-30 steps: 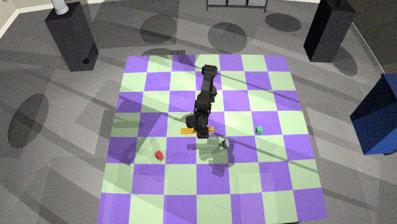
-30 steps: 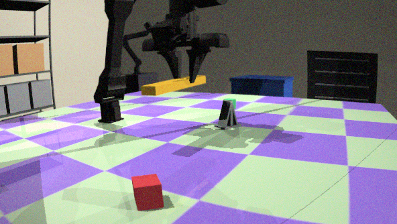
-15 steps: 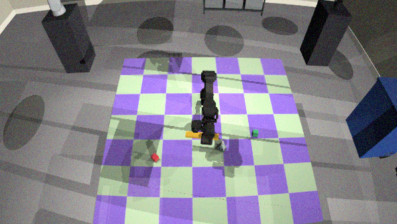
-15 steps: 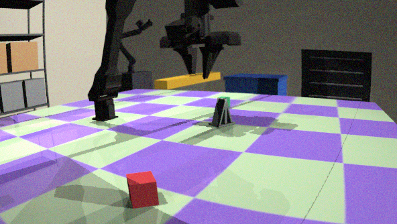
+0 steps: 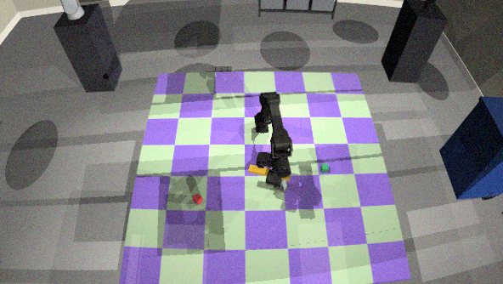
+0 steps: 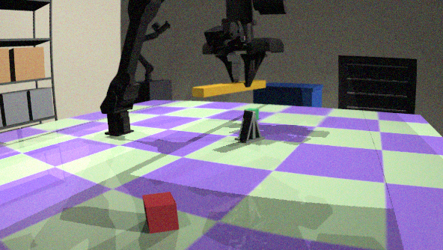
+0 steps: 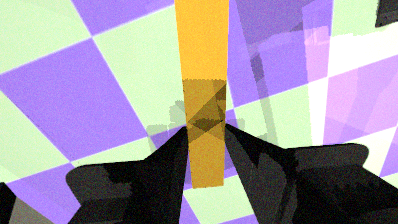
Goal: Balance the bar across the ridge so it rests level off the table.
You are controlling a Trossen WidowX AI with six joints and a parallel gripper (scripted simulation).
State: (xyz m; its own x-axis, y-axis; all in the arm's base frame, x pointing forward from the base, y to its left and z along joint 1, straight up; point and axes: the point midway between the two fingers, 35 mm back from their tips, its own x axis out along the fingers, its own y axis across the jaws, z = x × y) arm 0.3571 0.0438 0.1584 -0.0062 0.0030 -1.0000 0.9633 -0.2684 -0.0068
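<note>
My gripper tip is 60 mm above the grey triangular ridge and 40 mm to the right of it. From my gripper tip the other things lie so: green cube (260 mm to the left, 110 mm below, 90 mm behind); then yellow bar (30 mm to the right, 10 mm behind); then red cube (360 mm to the right, 110 mm below, 70 mm ahead).
</note>
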